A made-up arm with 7 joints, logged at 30 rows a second.
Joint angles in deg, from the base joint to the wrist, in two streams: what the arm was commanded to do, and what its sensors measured. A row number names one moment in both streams.
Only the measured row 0 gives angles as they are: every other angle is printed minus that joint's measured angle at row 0.
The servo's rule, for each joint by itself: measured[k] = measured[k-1] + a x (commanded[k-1-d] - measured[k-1]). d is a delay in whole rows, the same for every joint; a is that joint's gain. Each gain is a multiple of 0.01, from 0.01 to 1. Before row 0 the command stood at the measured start. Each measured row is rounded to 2 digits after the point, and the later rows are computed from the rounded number. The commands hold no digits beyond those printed.
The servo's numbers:
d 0
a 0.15 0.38 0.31 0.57 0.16 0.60 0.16
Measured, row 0:
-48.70, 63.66, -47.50, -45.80, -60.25, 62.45, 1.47
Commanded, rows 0 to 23:
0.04, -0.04, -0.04, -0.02, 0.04, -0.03, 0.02
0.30, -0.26, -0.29, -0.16, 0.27, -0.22, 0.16
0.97, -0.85, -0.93, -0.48, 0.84, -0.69, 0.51
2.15, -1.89, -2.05, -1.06, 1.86, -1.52, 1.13
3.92, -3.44, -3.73, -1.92, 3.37, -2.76, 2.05
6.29, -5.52, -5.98, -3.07, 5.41, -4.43, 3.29
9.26, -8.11, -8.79, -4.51, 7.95, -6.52, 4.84
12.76, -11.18, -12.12, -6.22, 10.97, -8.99, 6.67
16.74, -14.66, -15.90, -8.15, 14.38, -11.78, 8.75
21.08, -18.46, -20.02, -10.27, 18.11, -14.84, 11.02
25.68, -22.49, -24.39, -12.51, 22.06, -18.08, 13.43
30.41, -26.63, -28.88, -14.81, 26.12, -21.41, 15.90
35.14, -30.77, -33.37, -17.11, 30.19, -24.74, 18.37
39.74, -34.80, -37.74, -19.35, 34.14, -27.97, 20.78
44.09, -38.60, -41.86, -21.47, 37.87, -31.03, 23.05
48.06, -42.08, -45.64, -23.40, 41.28, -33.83, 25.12
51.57, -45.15, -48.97, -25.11, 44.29, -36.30, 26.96
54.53, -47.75, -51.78, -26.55, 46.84, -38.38, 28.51
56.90, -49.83, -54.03, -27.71, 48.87, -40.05, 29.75
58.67, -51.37, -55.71, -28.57, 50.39, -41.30, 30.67
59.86, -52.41, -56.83, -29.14, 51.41, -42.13, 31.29
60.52, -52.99, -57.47, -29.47, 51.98, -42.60, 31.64
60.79, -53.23, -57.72, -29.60, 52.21, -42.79, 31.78
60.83, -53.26, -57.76, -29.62, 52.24, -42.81, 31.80
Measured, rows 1 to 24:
0.01, -0.02, -0.01, -0.01, 0.01, -0.02, 0.00
0.05, -0.11, -0.10, -0.10, 0.05, -0.14, 0.03
0.19, -0.39, -0.36, -0.32, 0.18, -0.47, 0.11
0.48, -0.96, -0.88, -0.74, 0.45, -1.10, 0.27
1.00, -1.90, -1.76, -1.41, 0.92, -2.10, 0.55
1.79, -3.28, -3.07, -2.36, 1.64, -3.50, 0.99
2.91, -5.12, -4.84, -3.59, 2.65, -5.31, 1.61
4.39, -7.42, -7.10, -5.09, 3.98, -7.52, 2.42
6.24, -10.17, -9.83, -6.83, 5.64, -10.08, 3.43
8.47, -13.32, -12.99, -8.79, 7.64, -12.94, 4.64
11.05, -16.80, -16.52, -10.91, 9.95, -16.02, 6.05
13.95, -20.54, -20.35, -13.13, 12.54, -19.25, 7.63
17.13, -24.43, -24.39, -15.40, 15.36, -22.54, 9.35
20.52, -28.37, -28.53, -17.65, 18.36, -25.80, 11.18
24.06, -32.26, -32.66, -19.83, 21.48, -28.94, 13.08
27.66, -35.99, -36.68, -21.86, 24.65, -31.87, 15.01
31.25, -39.47, -40.49, -23.71, 27.79, -34.53, 16.92
34.74, -42.62, -43.99, -25.33, 30.84, -36.84, 18.77
38.06, -45.36, -47.10, -26.69, 33.72, -38.77, 20.53
41.15, -47.64, -49.77, -27.76, 36.39, -40.29, 22.15
43.96, -49.45, -51.96, -28.55, 38.79, -41.39, 23.61
46.44, -50.80, -53.67, -29.07, 40.90, -42.12, 24.89
48.59, -51.72, -54.93, -29.37, 42.71, -42.52, 25.99
50.43, -52.31, -55.81, -29.51, 44.23, -42.69, 26.92

